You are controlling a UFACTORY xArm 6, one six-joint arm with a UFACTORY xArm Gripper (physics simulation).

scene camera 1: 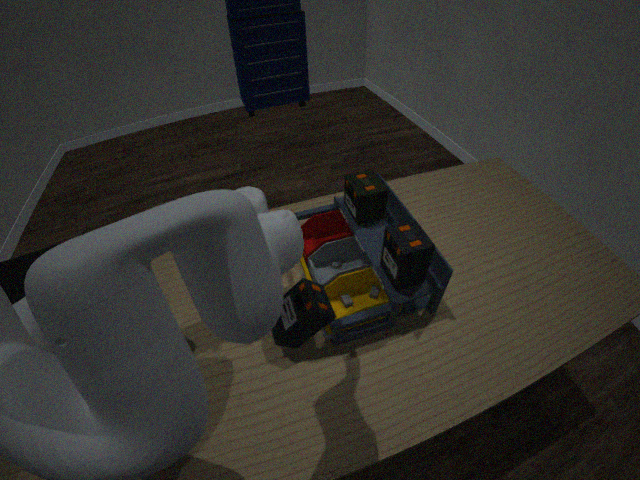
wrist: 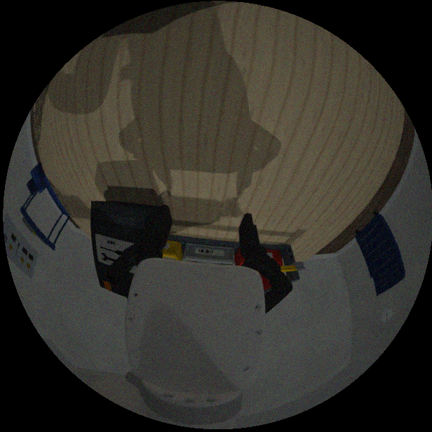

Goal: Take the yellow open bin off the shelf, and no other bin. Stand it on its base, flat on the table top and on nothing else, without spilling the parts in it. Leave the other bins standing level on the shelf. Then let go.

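The yellow bin (scene camera 1: 358, 289) (wrist: 172, 250) sits at the near end of the blue-grey shelf (scene camera 1: 443, 279), beside the grey bin (scene camera 1: 338, 256) (wrist: 209, 253). Small grey parts lie in the yellow bin. The red bin (scene camera 1: 326, 225) (wrist: 274, 256) is beyond the grey one. My gripper (wrist: 205, 216) is open, with nothing between its fingers; it points at the table on the front side of the shelf. The arm hides it in the scene view. Its left finger overlaps a black box (scene camera 1: 302, 314) (wrist: 130, 220), which is tilted; whether they touch is unclear.
The tilted black box is close in front of the shelf's yellow-bin end. Two more dark boxes (scene camera 1: 366, 198) (scene camera 1: 406, 256) stand on the shelf behind the bins. A yellow rail (scene camera 1: 305, 267) runs along the shelf's front. A blue cabinet (scene camera 1: 271, 59) (wrist: 382, 255) stands far off.
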